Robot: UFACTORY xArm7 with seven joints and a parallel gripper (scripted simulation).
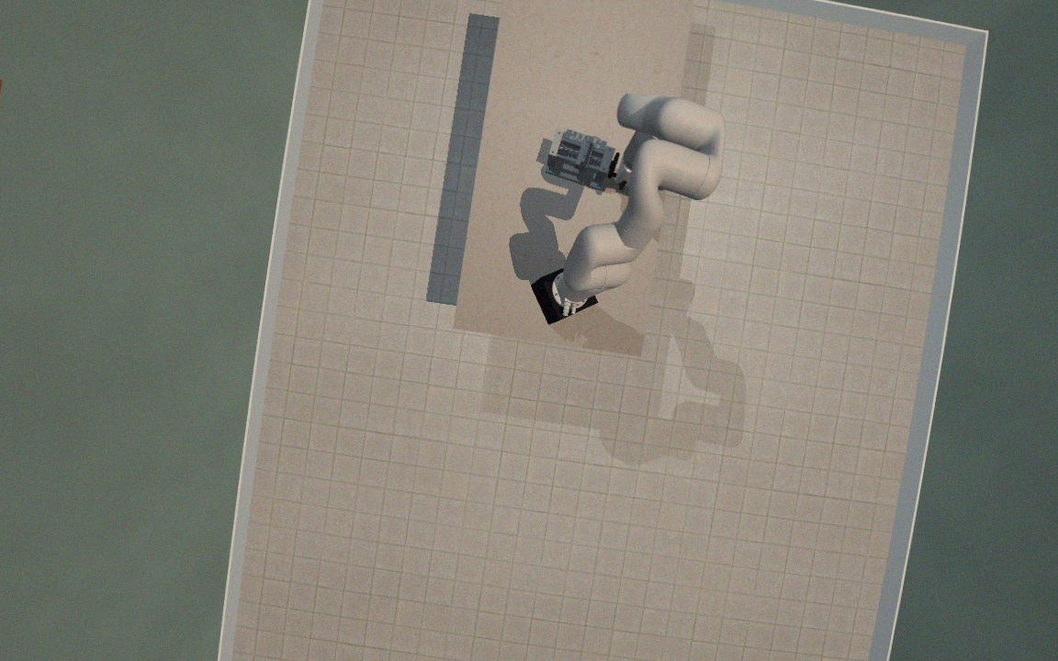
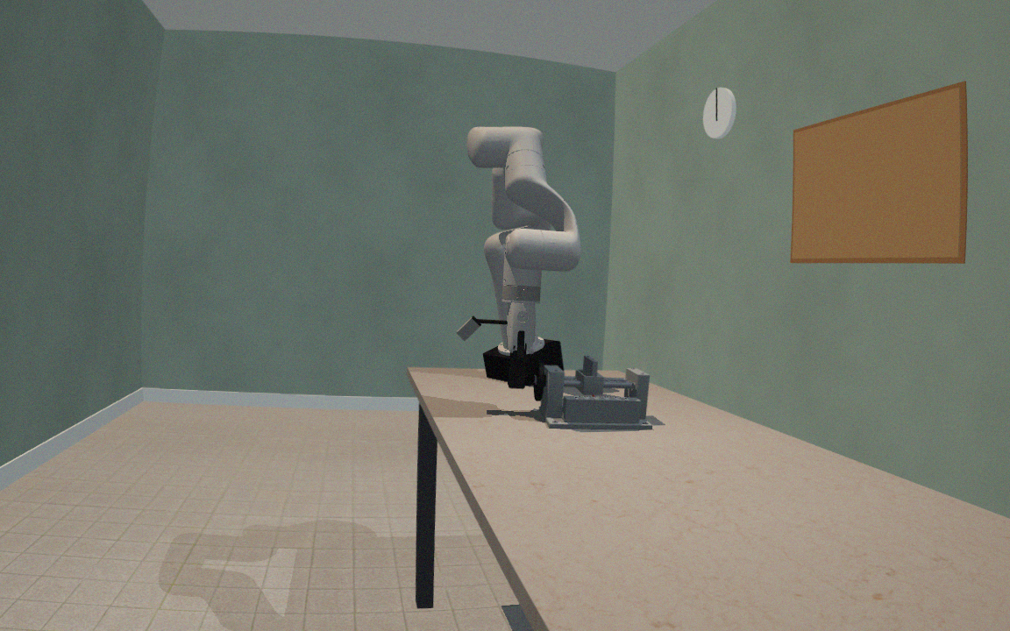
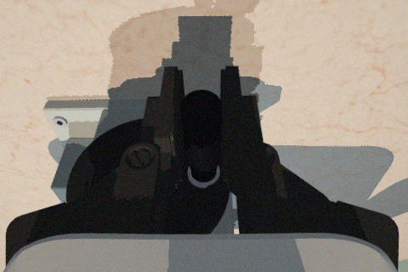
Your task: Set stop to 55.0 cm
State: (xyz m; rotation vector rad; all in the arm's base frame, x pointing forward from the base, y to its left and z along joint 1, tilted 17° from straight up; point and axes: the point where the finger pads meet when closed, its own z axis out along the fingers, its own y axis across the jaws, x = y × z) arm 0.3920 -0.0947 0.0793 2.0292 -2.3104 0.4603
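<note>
Right now the stop block is 60 mm ahead of my hand, 130 mm to the left of it and 20 mm above it. Also, from my hand: crank handle 10 mm to the left; black handwheel 10 mm ahead, 20 mm to the left.
</note>
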